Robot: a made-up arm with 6 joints.
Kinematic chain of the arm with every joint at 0, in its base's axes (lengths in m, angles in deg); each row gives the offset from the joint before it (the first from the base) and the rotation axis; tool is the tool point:
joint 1: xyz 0 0 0.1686 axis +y
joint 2: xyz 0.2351 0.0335 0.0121 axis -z
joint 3: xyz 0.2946 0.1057 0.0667 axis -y
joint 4: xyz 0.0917 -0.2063 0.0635 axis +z
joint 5: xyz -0.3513 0.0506 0 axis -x
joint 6: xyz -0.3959 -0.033 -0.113 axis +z
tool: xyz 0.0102 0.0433 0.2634
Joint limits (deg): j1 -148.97..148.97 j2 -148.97..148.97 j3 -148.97..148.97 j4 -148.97..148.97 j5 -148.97..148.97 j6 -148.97..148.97
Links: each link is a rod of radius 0.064 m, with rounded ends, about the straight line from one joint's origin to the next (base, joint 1, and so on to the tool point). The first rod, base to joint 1, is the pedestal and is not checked.
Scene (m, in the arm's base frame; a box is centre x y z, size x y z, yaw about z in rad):
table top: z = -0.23
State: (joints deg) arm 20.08 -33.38 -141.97 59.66 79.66 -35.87
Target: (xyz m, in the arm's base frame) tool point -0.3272 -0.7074 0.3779
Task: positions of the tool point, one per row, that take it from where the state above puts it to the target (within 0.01 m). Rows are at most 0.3 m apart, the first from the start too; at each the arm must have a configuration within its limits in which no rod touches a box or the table.
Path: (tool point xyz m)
1: 1.1111 -0.3587 0.1313
2: 0.9617 -0.5847 0.2368
3: 0.7464 -0.7559 0.3292
4: 0.4847 -0.8582 0.3952
5: 0.2010 -0.8839 0.4262
6: -0.0782 -0.8318 0.4193
7: -0.3272 -0.7074 0.3779

